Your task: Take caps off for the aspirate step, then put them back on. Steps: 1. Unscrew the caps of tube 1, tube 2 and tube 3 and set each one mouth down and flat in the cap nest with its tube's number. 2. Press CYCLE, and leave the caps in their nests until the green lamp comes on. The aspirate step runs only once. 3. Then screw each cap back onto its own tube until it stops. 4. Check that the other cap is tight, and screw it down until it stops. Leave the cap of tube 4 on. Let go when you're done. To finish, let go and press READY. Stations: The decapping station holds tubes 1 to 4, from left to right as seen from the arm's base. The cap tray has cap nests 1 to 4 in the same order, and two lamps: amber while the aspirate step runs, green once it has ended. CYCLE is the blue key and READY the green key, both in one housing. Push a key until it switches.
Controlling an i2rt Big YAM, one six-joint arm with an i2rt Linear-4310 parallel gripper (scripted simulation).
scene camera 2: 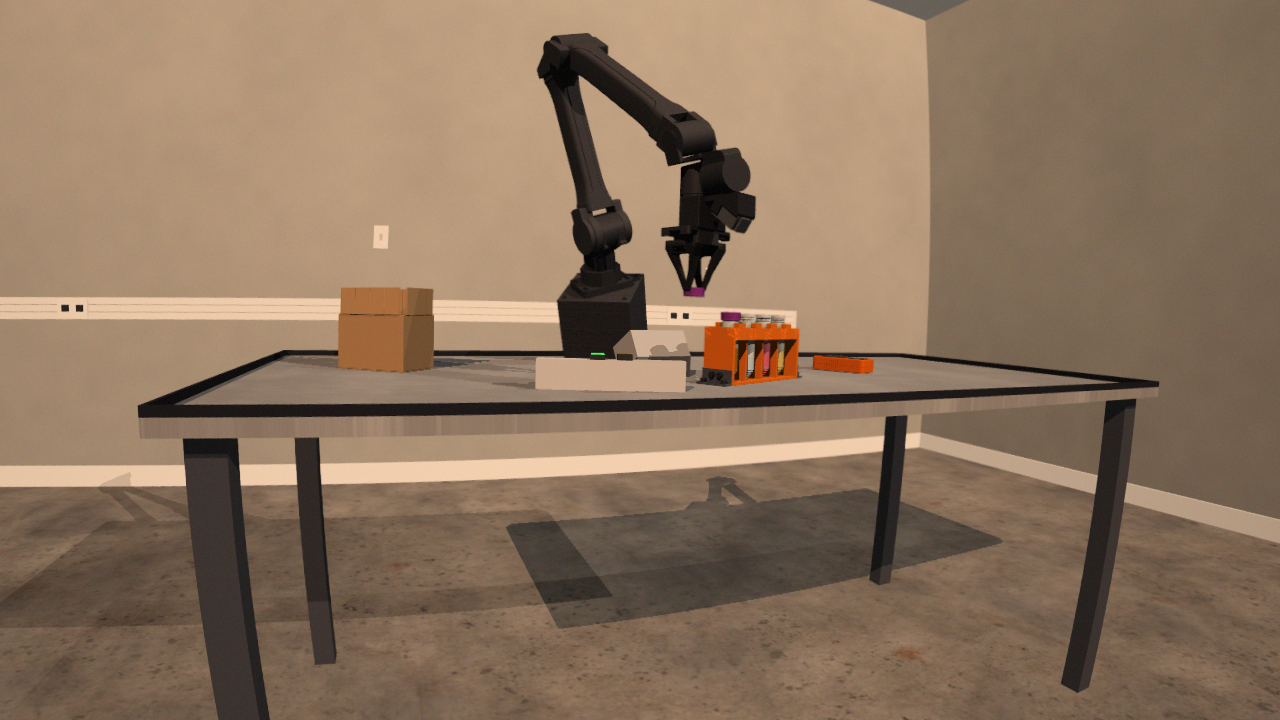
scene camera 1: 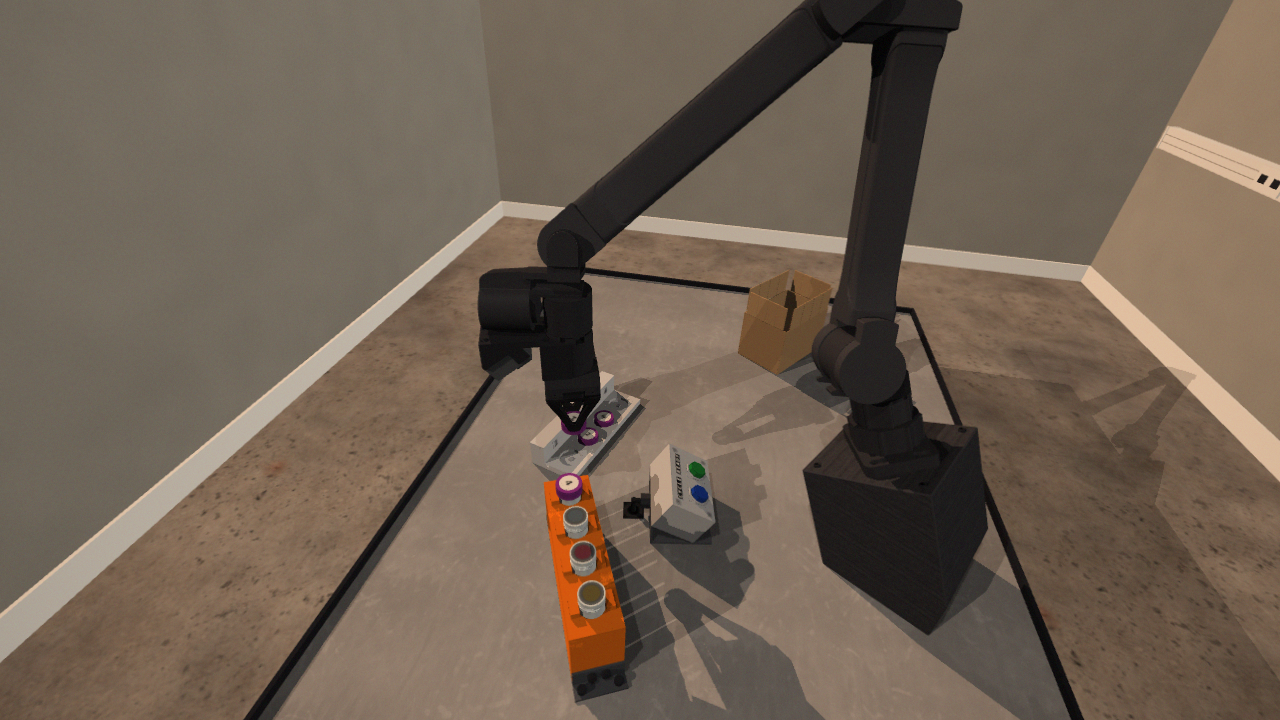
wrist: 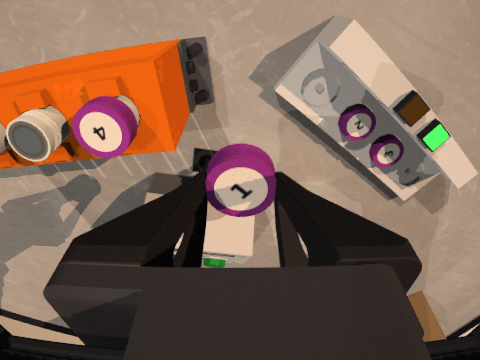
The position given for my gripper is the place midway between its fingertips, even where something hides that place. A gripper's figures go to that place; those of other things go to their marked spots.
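I see my gripper (scene camera 2: 694, 291) at 106 cm from the lens. A key housing (scene camera 2: 643, 344) is 115 cm from the lens, while for a cardboard box (scene camera 2: 379, 329) I find 120 cm from the lens.
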